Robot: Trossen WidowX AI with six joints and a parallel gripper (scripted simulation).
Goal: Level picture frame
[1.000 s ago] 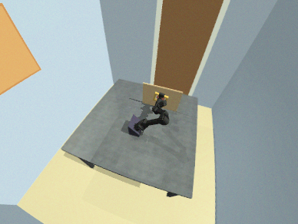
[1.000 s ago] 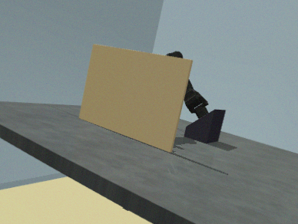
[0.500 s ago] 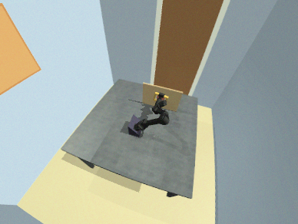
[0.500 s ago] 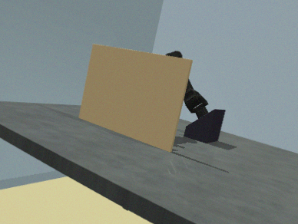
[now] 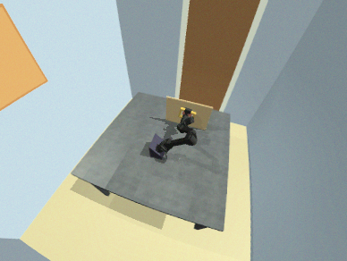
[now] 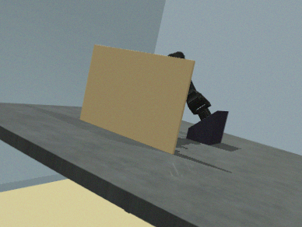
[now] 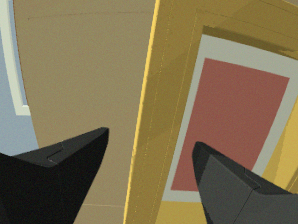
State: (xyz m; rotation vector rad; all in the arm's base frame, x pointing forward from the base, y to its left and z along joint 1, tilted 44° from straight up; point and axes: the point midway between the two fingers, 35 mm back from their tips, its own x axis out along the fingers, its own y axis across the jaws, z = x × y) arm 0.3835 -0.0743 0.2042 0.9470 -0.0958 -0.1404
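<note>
Now: gripper tip 50 mm above the picture frame and 10 mm short of it. The rest, counted from my gripper tip: wall board: 70 mm below, 20 mm ahead.
</note>
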